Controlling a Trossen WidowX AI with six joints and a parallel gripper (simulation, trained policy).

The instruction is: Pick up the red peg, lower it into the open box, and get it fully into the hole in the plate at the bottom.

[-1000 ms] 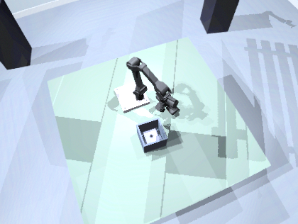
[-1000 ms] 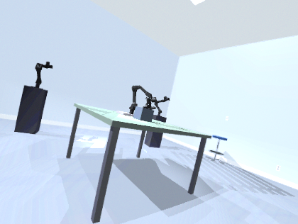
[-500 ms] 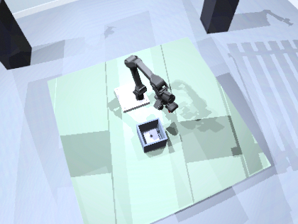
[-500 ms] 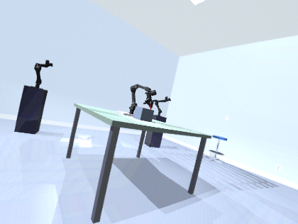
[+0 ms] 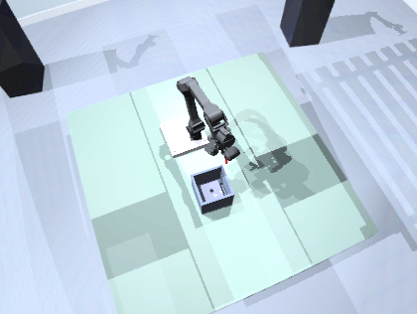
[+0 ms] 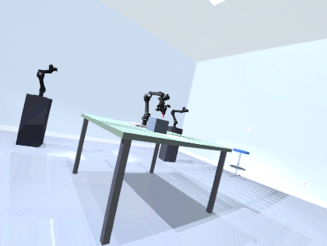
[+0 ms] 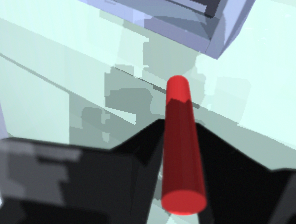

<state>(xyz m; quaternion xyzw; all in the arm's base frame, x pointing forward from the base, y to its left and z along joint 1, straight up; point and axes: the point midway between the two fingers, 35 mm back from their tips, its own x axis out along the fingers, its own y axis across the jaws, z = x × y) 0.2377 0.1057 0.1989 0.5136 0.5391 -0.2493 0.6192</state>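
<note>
Now: the plate 10 cm ahead of my gripper tip, 9 cm to the right of it and 15 cm below it. The rest, counted from my gripper tip: red peg 1 cm to the right, 1 cm above.
</note>
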